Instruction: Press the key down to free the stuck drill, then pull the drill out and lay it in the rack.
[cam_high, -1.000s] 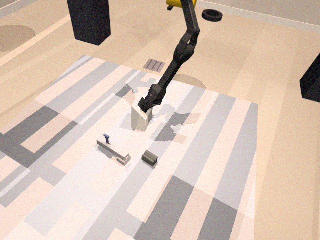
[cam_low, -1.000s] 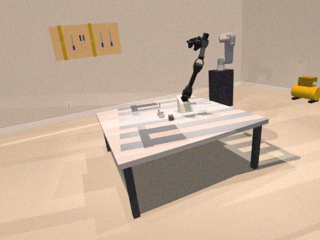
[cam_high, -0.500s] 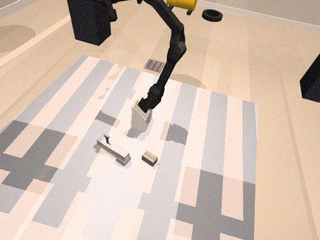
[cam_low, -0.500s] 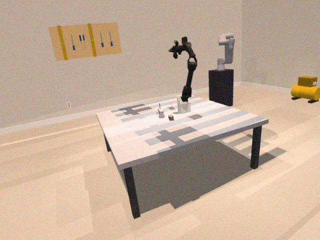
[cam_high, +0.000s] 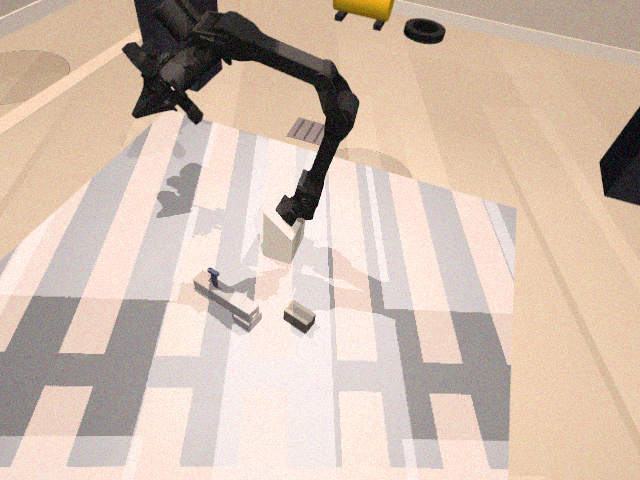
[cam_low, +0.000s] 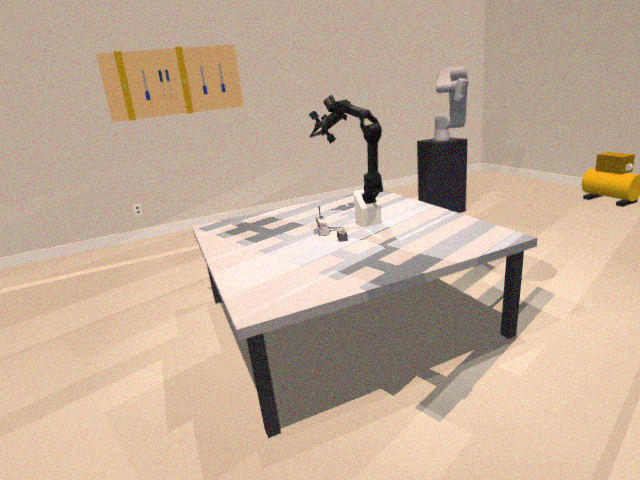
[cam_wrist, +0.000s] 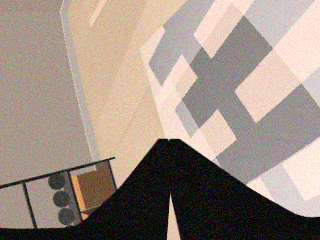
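My gripper tip is 370 mm above the small blue key, 170 mm to the right of it and 50 mm short of it. The rest, counted from my gripper tip: pale grey fixture block 420 mm below, 200 mm to the left, 60 mm ahead; drill 410 mm below, 220 mm to the left, 70 mm ahead; dark grey block 440 mm below, 380 mm to the left, 30 mm ahead.
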